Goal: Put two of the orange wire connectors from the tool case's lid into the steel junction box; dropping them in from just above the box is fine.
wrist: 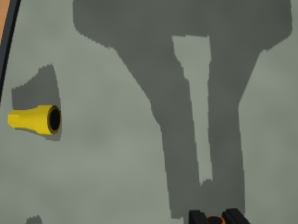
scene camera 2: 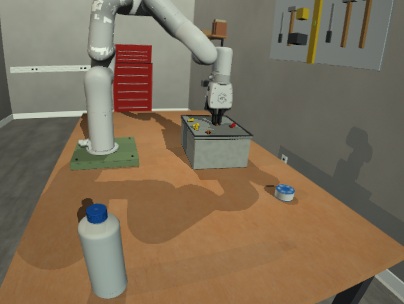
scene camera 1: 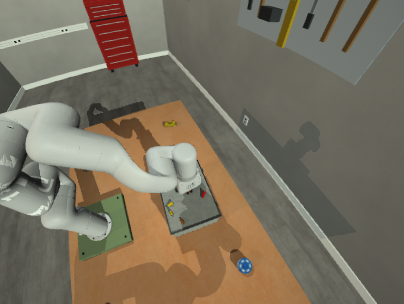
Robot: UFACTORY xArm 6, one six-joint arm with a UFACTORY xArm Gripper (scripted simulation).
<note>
In view: the gripper (scene camera 2: 216,124), a grey tool case (scene camera 2: 217,150) and a yellow connector (wrist: 45,119).
The grey tool case shows as well in the wrist view (wrist: 157,111) and in scene camera 1 (scene camera 1: 193,209).
</note>
